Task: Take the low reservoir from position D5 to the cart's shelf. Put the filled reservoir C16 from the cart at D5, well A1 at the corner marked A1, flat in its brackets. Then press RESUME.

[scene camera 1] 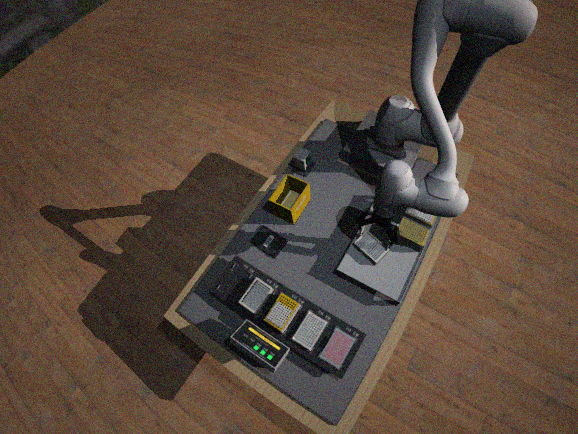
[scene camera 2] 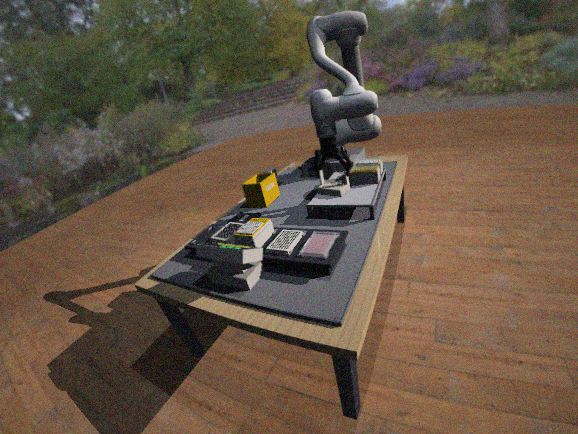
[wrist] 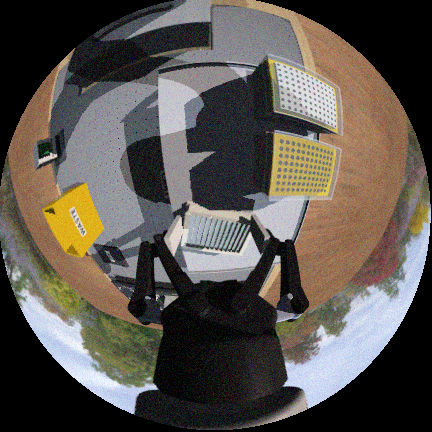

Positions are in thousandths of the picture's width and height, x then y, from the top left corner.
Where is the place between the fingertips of the gripper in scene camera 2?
579, 425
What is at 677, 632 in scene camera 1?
A cart shelf.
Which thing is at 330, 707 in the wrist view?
The gripper.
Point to a cart shelf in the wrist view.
At 478, 270
